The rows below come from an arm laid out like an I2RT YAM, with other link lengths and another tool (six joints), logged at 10 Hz.
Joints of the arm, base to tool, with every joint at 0 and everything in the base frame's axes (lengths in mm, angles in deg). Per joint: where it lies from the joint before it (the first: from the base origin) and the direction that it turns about. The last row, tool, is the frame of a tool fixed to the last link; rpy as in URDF.
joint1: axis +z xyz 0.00 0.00 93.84
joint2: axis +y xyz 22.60 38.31 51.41
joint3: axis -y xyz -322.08 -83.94 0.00
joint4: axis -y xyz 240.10 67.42 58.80
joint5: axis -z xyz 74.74 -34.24 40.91
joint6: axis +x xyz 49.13 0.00 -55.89
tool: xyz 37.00 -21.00 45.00 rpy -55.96 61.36 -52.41
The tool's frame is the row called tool.
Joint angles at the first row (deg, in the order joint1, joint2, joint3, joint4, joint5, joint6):
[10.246 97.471 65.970 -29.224 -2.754 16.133]
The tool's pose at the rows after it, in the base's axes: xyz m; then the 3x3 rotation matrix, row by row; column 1 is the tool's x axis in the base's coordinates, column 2 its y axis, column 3 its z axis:
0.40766, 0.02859, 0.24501; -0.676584, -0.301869, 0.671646; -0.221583, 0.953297, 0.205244; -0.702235, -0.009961, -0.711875
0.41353, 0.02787, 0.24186; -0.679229, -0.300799, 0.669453; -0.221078, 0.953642, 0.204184; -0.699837, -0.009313, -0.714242
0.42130, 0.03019, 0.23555; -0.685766, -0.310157, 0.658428; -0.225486, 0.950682, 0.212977; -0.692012, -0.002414, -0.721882
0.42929, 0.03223, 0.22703; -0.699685, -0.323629, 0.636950; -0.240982, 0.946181, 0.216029; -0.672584, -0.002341, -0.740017
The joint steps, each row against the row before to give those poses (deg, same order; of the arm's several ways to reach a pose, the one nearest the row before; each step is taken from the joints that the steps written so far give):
[-0.566 2.643 0.663 0.154 -0.388 0.006]
[-0.275 1.229 0.851 0.171 -0.104 -0.181]
[-0.002 1.901 1.214 -0.013 -0.522 -0.366]
[-0.010 2.324 1.589 -0.825 -0.143 -0.842]

